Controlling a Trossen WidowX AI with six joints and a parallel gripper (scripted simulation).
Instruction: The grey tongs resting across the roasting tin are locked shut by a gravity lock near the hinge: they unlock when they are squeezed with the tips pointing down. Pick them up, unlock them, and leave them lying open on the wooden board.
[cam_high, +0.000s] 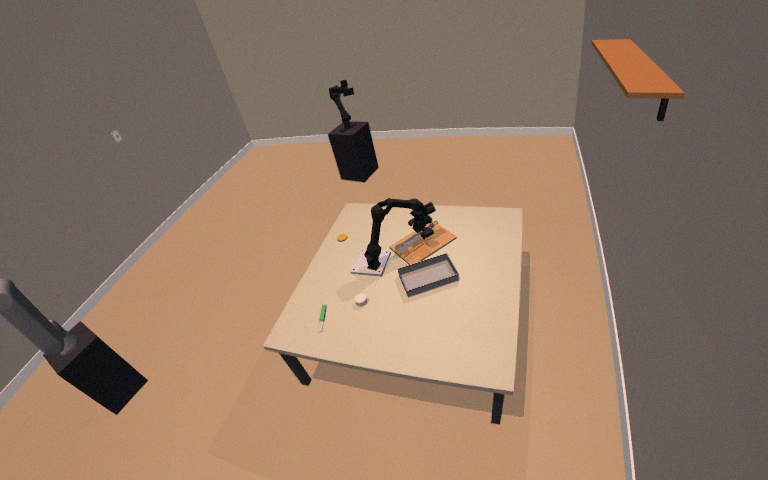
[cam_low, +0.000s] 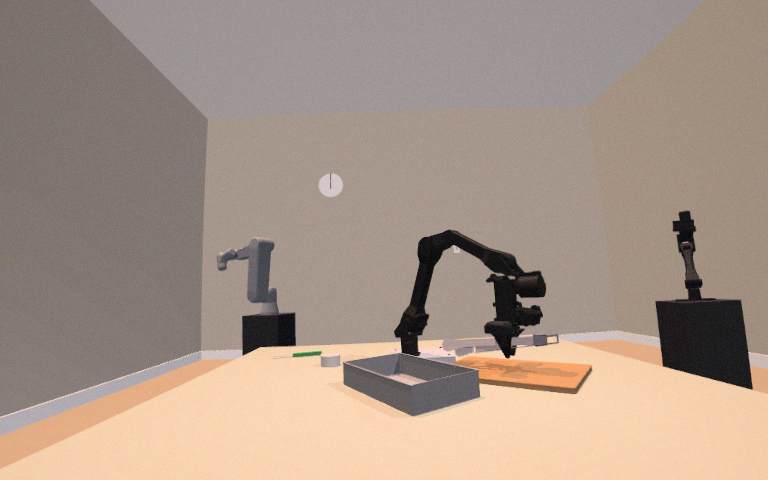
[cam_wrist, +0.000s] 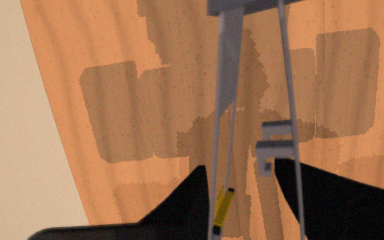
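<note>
Right now the wooden board is 4 cm below my gripper tip. From my gripper tip the other things lie so: white puck (55 cm to the right, 13 cm behind, 3 cm below); then orange disc (56 cm behind, 12 cm to the right, 4 cm below); then grey roasting tin (27 cm to the right, 15 cm ahead, 2 cm below).
</note>
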